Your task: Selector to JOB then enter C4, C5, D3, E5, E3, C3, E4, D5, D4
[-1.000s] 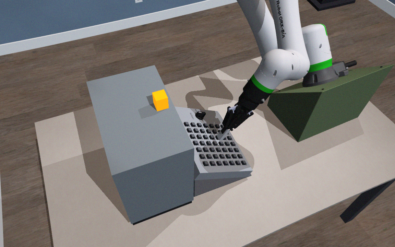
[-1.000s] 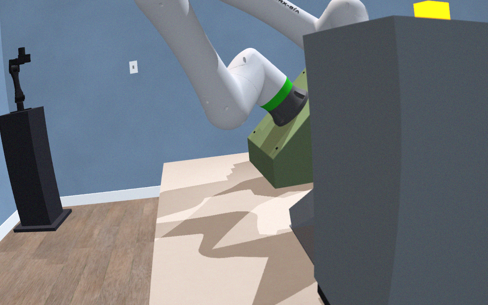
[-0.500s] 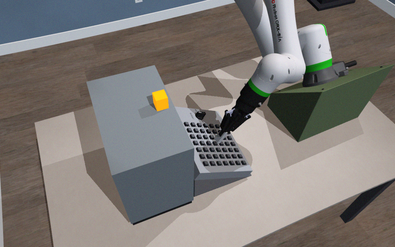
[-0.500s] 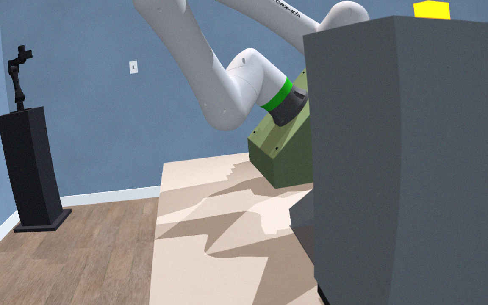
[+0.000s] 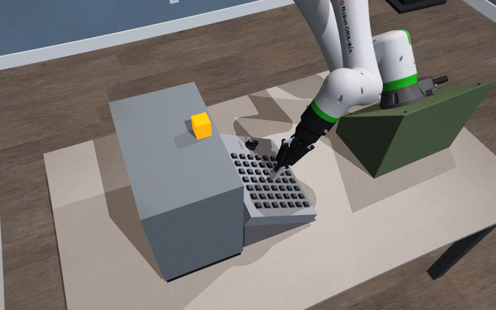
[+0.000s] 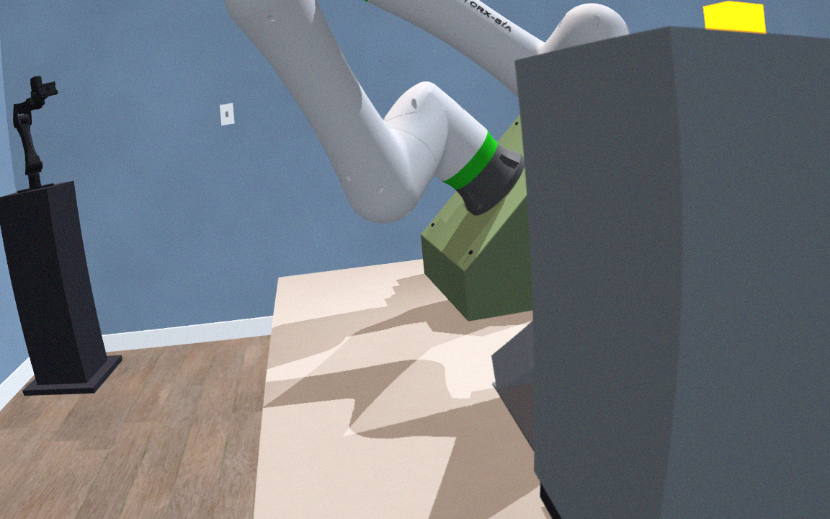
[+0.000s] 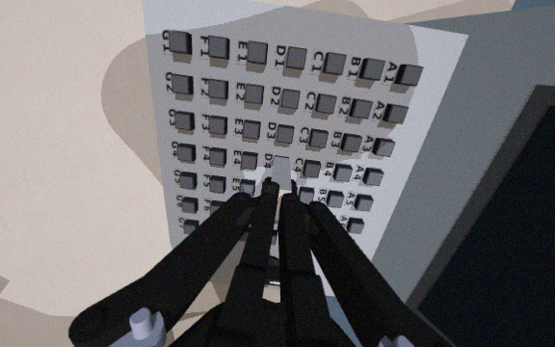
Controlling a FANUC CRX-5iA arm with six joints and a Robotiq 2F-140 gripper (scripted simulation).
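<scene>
My gripper is now 50 mm short of the C5 key, 30 mm to the left of it and 20 mm above it. Also, from my hand: selector knob 30 mm ahead, 160 mm to the right, 30 mm below.
</scene>
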